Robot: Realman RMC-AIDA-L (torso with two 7-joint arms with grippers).
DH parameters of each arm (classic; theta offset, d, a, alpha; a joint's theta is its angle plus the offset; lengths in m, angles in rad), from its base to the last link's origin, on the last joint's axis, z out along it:
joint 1: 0 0.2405 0 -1.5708
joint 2: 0 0 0 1.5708
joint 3: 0 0.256 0 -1.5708
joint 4: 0 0 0 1.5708
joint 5: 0 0.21 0 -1.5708
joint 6: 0 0 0 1.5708
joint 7: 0 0.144 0 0
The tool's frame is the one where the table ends.
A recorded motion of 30 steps. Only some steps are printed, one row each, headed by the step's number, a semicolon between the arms.
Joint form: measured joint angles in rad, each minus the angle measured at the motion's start. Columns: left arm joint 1, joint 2, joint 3, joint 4, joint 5, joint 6, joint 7; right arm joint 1, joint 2, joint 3, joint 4, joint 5, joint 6, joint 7.
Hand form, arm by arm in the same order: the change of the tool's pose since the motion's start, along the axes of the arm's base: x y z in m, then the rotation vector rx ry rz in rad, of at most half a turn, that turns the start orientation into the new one. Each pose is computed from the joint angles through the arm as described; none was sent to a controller.
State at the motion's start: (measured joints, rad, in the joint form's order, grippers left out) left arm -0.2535 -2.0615 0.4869 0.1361 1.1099 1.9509 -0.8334; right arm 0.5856 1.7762 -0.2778 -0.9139 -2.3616 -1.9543 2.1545
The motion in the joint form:
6: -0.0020 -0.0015 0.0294 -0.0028 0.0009 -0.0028 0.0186; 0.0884 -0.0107 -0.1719 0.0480 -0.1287 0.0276 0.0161
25: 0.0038 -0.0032 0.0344 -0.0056 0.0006 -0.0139 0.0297; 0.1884 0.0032 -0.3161 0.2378 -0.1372 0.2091 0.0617
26: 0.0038 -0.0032 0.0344 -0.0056 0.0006 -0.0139 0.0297; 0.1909 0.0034 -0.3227 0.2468 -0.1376 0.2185 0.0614
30: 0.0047 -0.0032 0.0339 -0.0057 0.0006 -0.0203 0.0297; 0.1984 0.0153 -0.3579 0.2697 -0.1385 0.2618 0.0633
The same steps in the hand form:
6: 0.0024 0.0005 -0.0049 -0.0168 0.0178 -0.0101; -0.0146 0.0216 -0.0238 -0.1937 -0.1658 0.0084
25: 0.0005 -0.0007 -0.0071 -0.0195 0.0250 0.0062; -0.0283 0.0547 -0.0717 -0.2701 -0.2065 -0.0128
26: 0.0005 -0.0007 -0.0071 -0.0195 0.0250 0.0062; -0.0280 0.0555 -0.0737 -0.2725 -0.2103 -0.0142
30: -0.0004 -0.0004 -0.0074 -0.0214 0.0257 0.0133; -0.0273 0.0585 -0.0851 -0.2808 -0.2323 -0.0165

